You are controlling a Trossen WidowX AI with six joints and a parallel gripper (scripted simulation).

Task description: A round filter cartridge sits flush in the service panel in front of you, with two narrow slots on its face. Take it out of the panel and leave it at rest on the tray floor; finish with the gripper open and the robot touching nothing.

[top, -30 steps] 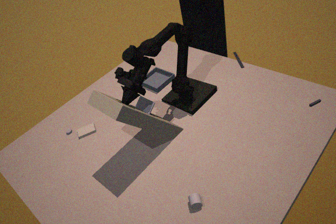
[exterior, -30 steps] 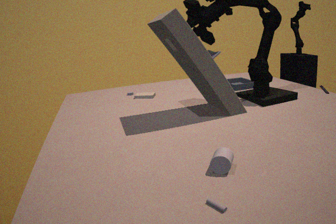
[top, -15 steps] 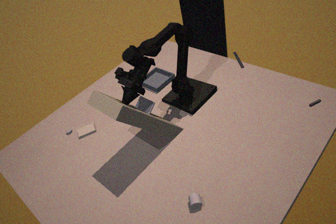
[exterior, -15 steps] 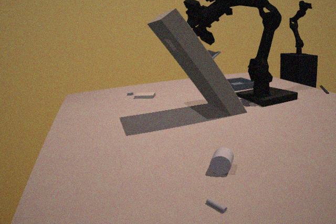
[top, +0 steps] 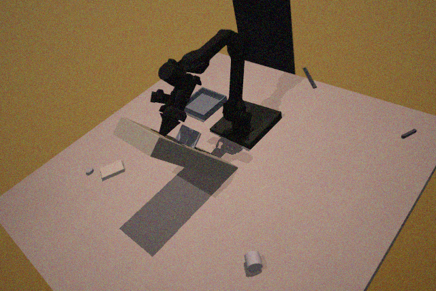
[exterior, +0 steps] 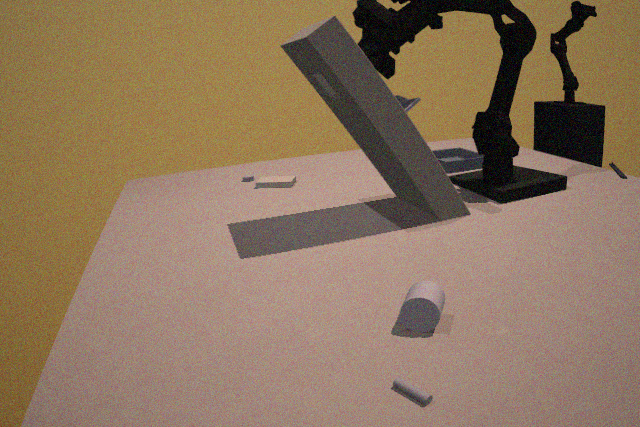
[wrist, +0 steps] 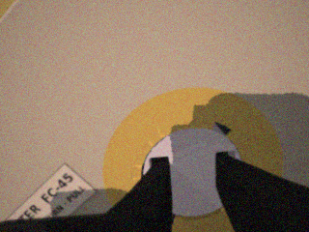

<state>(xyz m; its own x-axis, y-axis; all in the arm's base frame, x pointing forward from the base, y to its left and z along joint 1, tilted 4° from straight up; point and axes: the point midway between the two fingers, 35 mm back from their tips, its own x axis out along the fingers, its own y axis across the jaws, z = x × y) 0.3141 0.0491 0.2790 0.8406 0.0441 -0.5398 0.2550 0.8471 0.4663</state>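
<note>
Right now the white round filter cartridge is 10 mm ahead of my gripper tip and 10 mm below it. The rest, counted from my gripper tip: pale block (110 mm ahead, 320 mm to the right, 270 mm below); small blue-grey plate (90 mm behind, 10 mm to the right, 90 mm below); tiny cylinder (170 mm ahead, 400 mm to the right, 270 mm below).
</note>
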